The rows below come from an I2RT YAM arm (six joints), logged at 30 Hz.
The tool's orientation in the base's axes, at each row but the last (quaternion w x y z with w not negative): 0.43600 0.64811 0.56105 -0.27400; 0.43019 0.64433 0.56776 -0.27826; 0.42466 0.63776 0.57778 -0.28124; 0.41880 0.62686 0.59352 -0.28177; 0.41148 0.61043 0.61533 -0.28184; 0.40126 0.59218 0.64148 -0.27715; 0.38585 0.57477 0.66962 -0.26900; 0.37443 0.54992 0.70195 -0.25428; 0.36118 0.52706 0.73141 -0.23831; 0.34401 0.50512 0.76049 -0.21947
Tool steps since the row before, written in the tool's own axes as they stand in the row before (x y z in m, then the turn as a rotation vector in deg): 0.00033 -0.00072 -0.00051 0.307 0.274 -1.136; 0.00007 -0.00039 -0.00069 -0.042 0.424 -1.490; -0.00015 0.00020 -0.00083 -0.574 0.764 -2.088; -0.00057 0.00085 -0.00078 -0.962 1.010 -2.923; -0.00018 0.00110 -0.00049 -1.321 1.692 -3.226; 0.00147 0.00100 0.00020 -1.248 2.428 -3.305; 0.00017 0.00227 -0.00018 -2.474 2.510 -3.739; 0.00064 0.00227 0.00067 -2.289 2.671 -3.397; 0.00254 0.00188 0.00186 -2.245 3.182 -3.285; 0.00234 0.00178 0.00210 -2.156 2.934 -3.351
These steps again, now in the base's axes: -0.00069 0.00060 -0.00022 0.180 1.144 0.345; -0.00045 0.00063 0.00018 0.210 1.282 0.844; 0.00006 0.00065 0.00057 0.370 1.545 1.658; 0.00064 0.00043 0.00103 0.438 2.079 2.444; 0.00099 0.00043 0.00057 1.029 2.216 3.008; 0.00105 0.00077 -0.00122 1.739 2.427 3.076; 0.00217 0.00068 0.00015 1.780 2.103 4.337; 0.00228 0.00046 -0.00079 1.998 1.990 3.995; 0.00182 0.00079 -0.00308 2.503 2.104 3.907; 0.00168 0.00071 -0.00312 2.232 2.106 3.881
